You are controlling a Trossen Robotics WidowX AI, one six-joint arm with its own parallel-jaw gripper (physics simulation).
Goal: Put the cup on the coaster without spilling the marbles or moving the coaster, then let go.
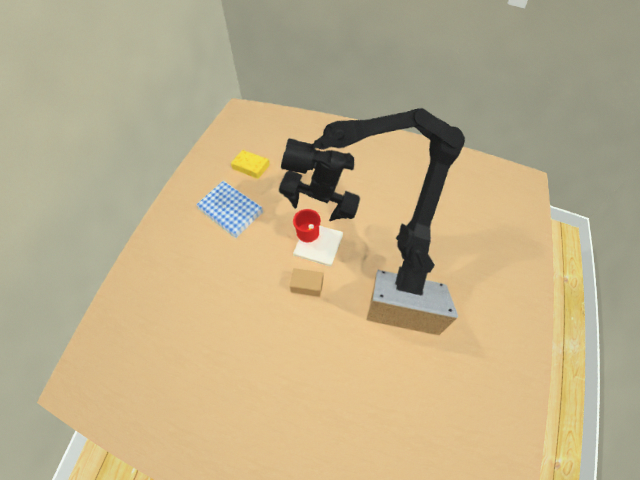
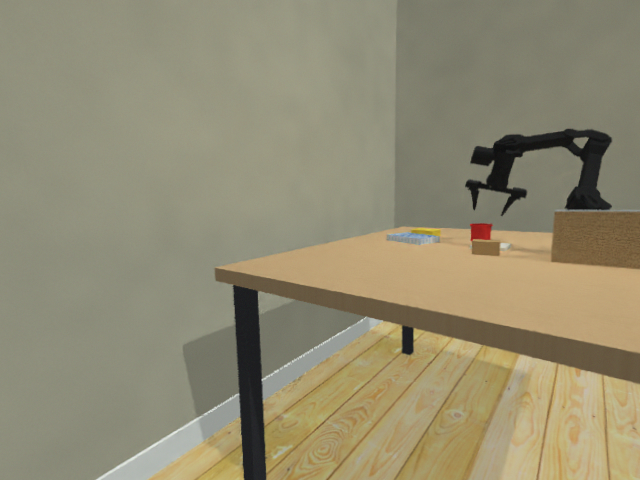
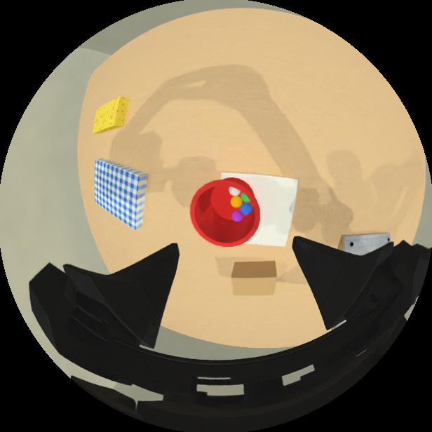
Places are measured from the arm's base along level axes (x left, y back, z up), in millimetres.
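Pixels of known places: gripper, fingertip midpoint: (image 1: pixel 312 213) (image 2: pixel 487 212); arm's base, origin of the base link: (image 1: pixel 409 288) (image 2: pixel 591 234).
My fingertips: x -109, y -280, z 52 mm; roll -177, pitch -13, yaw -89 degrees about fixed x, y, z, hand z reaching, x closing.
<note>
Ahead of a thing's pixels: the offset from my fingertips to its middle.
The red cup @[dx -5, dy -20, dz -78 mm] (image 1: pixel 306 236) (image 2: pixel 480 232) (image 3: pixel 225 235) stands upright at the left side of the white square coaster @[dx +15, dy +17, dz -118 mm] (image 1: pixel 325 250) (image 2: pixel 506 246) (image 3: pixel 277 212). Its base is close to the coaster's left edge; whether it overhangs is hard to tell. Several coloured marbles @[dx -21, dy -15, dz -97 mm] (image 1: pixel 311 226) (image 3: pixel 236 202) lie inside the cup at its bottom. No marbles show on the table. My gripper (image 1: pixel 313 212) (image 2: pixel 488 212) (image 3: pixel 238 246) is open and empty, above the cup, with its fingertips wide apart and clear of the rim.
A small brown block @[dx +143, dy +25, dz -103 mm] (image 1: pixel 307 281) (image 2: pixel 485 248) (image 3: pixel 254 285) lies near the coaster. A blue-and-white checked cloth @[dx -26, dy -282, dz -112 mm] (image 1: pixel 230 208) (image 2: pixel 413 238) (image 3: pixel 120 192) and a yellow sponge @[dx -212, dy -291, dz -109 mm] (image 1: pixel 250 163) (image 2: pixel 426 231) (image 3: pixel 111 115) lie to the left. The arm's base block (image 1: pixel 410 315) (image 2: pixel 594 237) (image 3: pixel 365 243) stands to the right.
</note>
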